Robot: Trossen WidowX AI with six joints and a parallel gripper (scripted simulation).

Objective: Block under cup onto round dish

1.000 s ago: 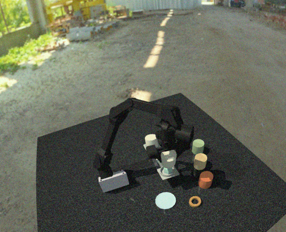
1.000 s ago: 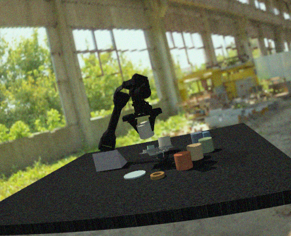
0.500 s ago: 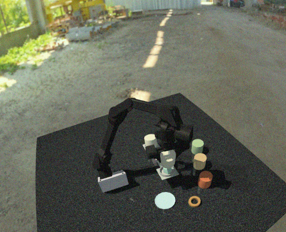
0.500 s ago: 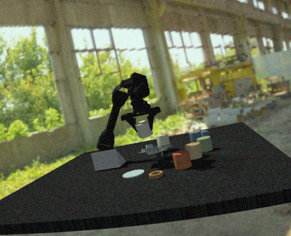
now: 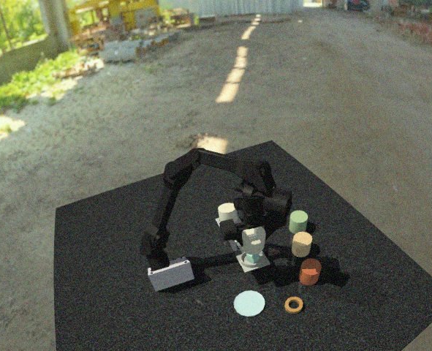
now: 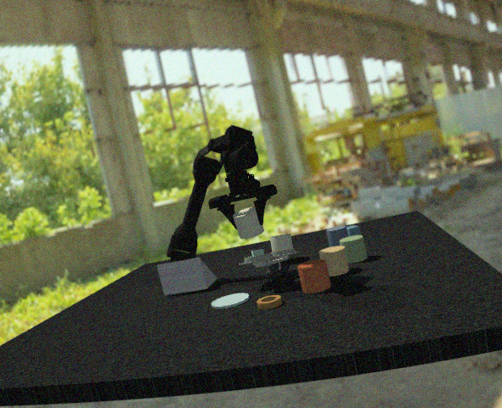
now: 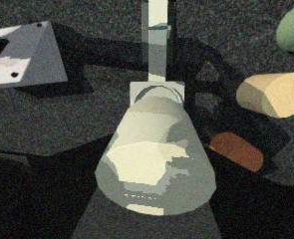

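The cream cup is 20 mm to the right of my gripper tip and 10 mm above it. From my gripper tip the other things lie so: round pale blue dish 60 mm behind, 110 mm to the right, 170 mm below; block 10 mm to the left, 80 mm below; small balance 130 mm to the left, 130 mm below.
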